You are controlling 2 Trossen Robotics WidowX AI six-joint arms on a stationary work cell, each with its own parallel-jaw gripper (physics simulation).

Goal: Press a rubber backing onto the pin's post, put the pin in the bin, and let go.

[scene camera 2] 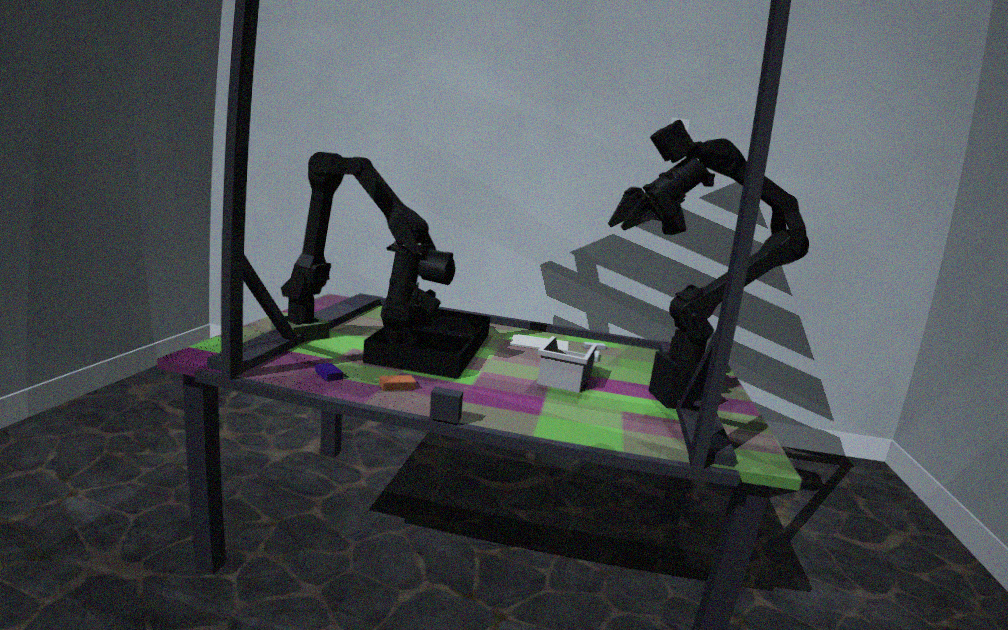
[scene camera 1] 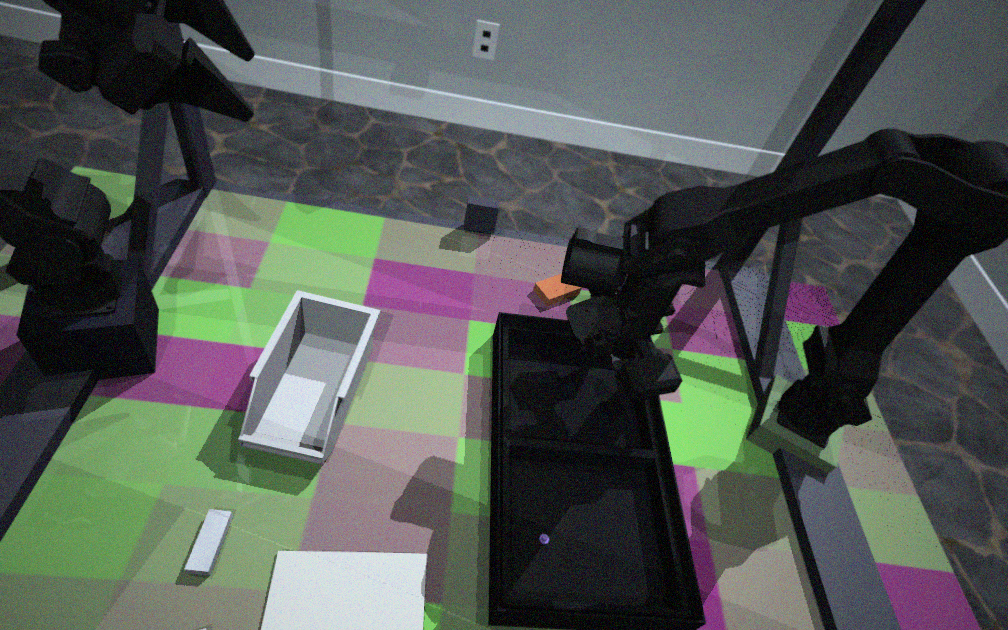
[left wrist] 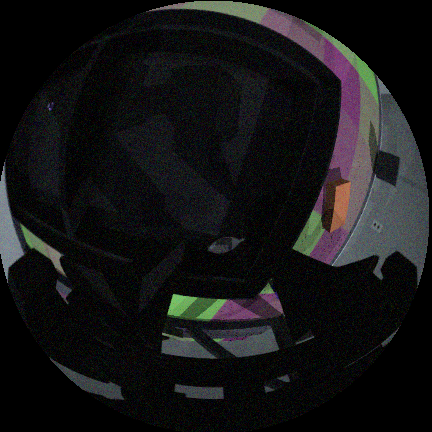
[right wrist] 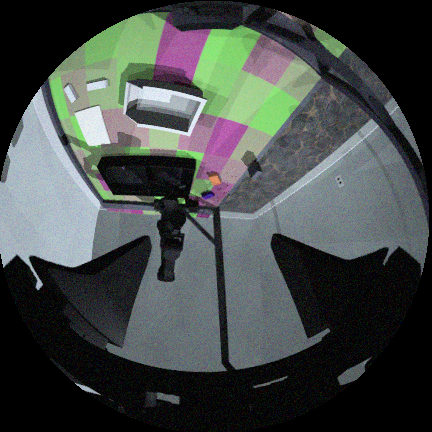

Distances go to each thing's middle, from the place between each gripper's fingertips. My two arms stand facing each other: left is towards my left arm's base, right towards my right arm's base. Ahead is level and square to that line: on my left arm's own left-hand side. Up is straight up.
My right hand is 310 mm above the open box [scene camera 1: 305, 380], 90 mm short of it and 60 mm to the right of it. Also, from my right hand: black two-compartment bin [scene camera 1: 573, 456] 380 mm to the left, 320 mm below, 140 mm ahead.
Right now the black two-compartment bin is 14 cm ahead of my left hand, 5 cm to the right of it and 1 cm below it. Also, from my left hand: open box: 38 cm to the right, 9 cm ahead.
